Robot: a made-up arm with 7 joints. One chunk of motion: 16 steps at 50 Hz.
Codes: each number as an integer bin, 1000 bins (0 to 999) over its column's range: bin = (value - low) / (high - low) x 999, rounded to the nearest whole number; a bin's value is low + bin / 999 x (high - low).
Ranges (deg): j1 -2..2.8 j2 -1..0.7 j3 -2.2..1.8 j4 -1.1..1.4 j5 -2.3..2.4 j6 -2..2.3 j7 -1.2..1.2
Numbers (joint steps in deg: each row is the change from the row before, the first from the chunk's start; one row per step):
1: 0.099 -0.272 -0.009 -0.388 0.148 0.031 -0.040
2: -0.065 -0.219 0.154 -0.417 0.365 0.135 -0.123
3: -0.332 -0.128 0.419 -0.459 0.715 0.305 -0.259
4: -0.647 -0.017 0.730 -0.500 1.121 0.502 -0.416
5: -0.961 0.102 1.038 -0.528 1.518 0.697 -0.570
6: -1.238 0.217 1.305 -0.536 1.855 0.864 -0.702
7: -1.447 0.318 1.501 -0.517 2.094 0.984 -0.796
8: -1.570 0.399 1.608 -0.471 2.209 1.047 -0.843
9: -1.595 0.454 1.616 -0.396 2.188 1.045 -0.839
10: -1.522 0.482 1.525 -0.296 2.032 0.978 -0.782
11: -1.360 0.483 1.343 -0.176 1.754 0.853 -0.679
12: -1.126 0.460 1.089 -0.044 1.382 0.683 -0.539
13: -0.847 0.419 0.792 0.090 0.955 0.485 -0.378
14: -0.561 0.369 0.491 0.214 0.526 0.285 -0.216
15: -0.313 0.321 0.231 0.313 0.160 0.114 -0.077
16: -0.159 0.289 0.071 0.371 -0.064 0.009 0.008
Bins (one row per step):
1: 437 428 547 285 520 472 483
2: 403 459 588 273 566 496 448
3: 347 512 654 256 641 536 392
4: 282 578 732 240 727 581 326
5: 216 648 809 229 812 627 262
6: 159 715 875 225 883 665 207
7: 115 775 924 233 934 693 168
8: 89 822 951 251 958 708 149
9: 84 854 953 281 954 707 150
10: 99 871 930 321 921 692 174
11: 133 871 885 369 862 663 217
12: 182 858 821 422 783 623 275
13: 240 834 747 476 692 577 342
14: 299 804 672 525 601 531 410
15: 351 776 607 565 523 491 467
16: 383 757 567 588 475 467 503

